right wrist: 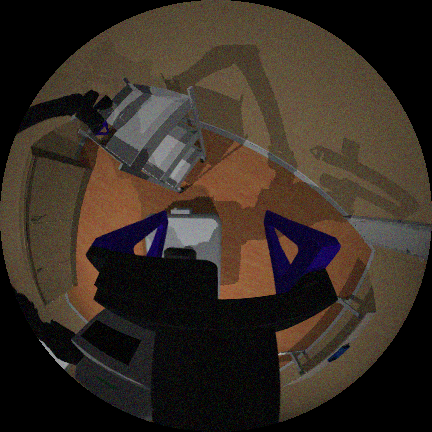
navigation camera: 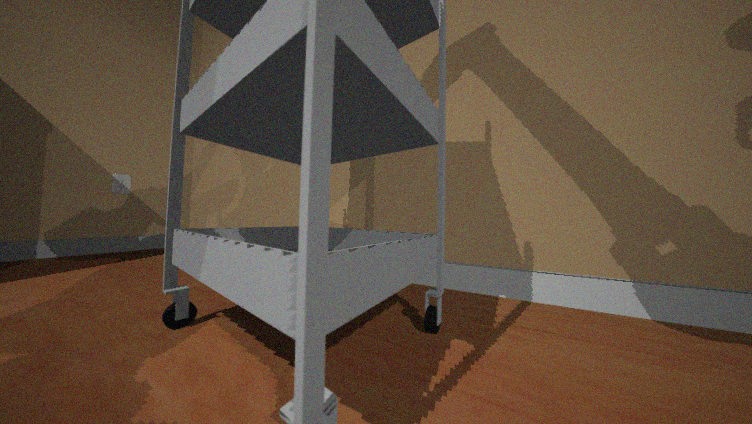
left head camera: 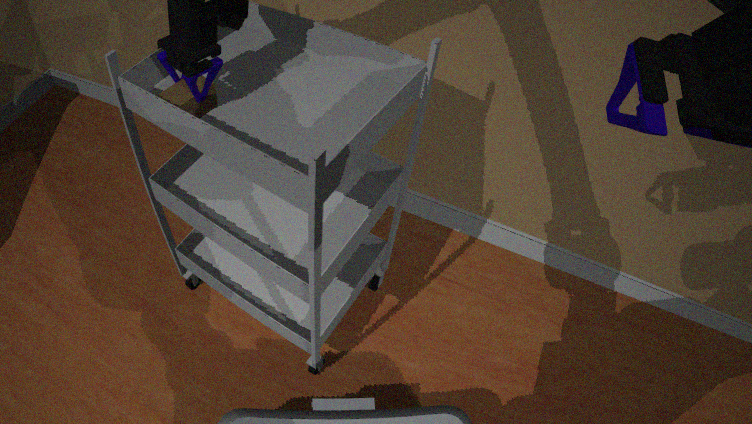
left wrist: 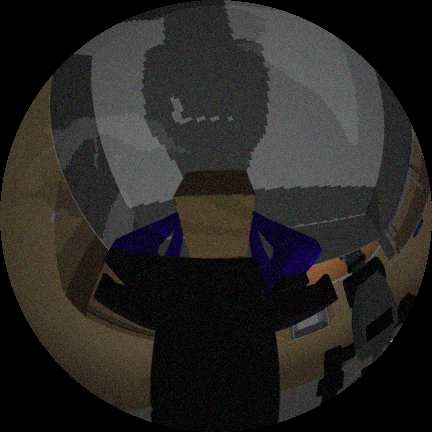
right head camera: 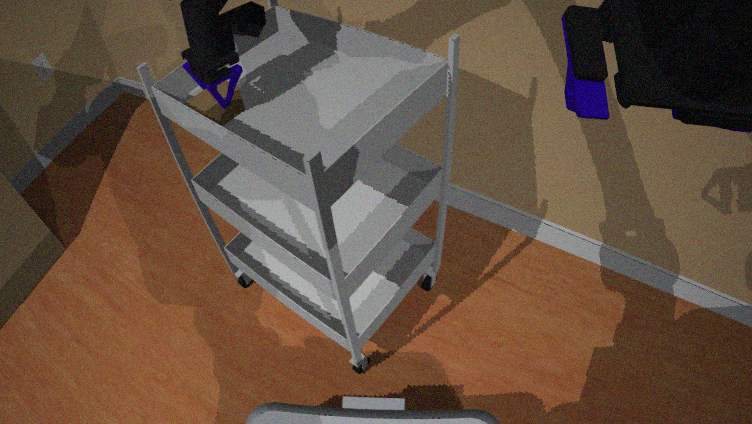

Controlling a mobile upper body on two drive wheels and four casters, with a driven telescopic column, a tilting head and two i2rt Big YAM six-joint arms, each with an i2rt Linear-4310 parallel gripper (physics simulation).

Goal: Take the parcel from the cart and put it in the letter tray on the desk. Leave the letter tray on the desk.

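Frame: origin at the left arm's base, x ahead, y left, z up, level; metres.
Seen in the pictures: left gripper, fingertip midpoint: [right wrist: 105, 130] [left head camera: 191, 93] [left wrist: 215, 214] [right head camera: 218, 99]; right gripper, fingertip midpoint: [right wrist: 215, 215] [left head camera: 648, 120] [right head camera: 623, 105].
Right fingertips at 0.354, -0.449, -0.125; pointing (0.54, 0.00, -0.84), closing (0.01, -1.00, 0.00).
Offsets run from my right fingertips to a thing's top centre, as dx, dy, dz. "spot": to the spot under its first point.
The brown parcel {+0.346, +0.499, -0.259} [left head camera: 177, 94] [right head camera: 206, 104] [left wrist: 216, 225] is at the left end of the grey cart's top shelf, near its front wall. My left gripper [left head camera: 189, 88] [right head camera: 215, 95] points down over the cart [left head camera: 314, 237] [right head camera: 450, 131] [right wrist: 150, 117] [navigation camera: 315, 210] and is shut on the parcel, one blue finger on each side. Whether the parcel touches the shelf is hard to tell. My right gripper [right wrist: 215, 215] is open and empty, away to the right of the cart. A small grey tray [left wrist: 314, 332], possibly the letter tray, shows on a tan surface in the left wrist view.
The cart has raised shelf walls and upright corner posts, and stands close to the tan wall [navigation camera: 552, 184]. A brown cabinet-like piece {spot: -0.211, +1.696, -0.555} [right wrist: 55, 230] stands at the left in the right wrist view. The robot's light base [left head camera: 342, 417] [right wrist: 200, 232] is in front of the cart.
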